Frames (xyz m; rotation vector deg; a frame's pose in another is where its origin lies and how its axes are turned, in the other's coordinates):
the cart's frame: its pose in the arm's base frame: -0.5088 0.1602 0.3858 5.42 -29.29 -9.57
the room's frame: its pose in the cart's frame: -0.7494 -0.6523 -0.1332 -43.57 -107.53 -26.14
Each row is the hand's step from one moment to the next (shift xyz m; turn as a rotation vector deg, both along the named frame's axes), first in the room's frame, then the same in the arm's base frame.
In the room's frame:
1: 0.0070 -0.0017 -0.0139 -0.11 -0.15 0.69
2: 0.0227 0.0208 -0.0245 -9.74 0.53 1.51
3: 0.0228 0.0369 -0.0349 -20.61 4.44 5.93
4: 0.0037 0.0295 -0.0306 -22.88 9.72 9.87
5: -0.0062 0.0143 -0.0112 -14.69 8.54 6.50
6: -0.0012 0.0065 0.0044 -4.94 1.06 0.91
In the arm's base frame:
1: -0.0017 -0.0093 0.0125 -0.23 0.39 -0.55
2: 0.0068 0.0009 0.0387 6.30 -1.50 -7.45
3: 0.0210 0.0027 0.0515 14.86 0.84 -16.07
4: 0.0271 -0.0043 0.0327 18.89 6.23 -17.89
5: 0.0173 -0.0018 0.0081 13.68 5.48 -10.66
6: 0.0040 0.0068 -0.0009 3.71 -0.18 -3.55

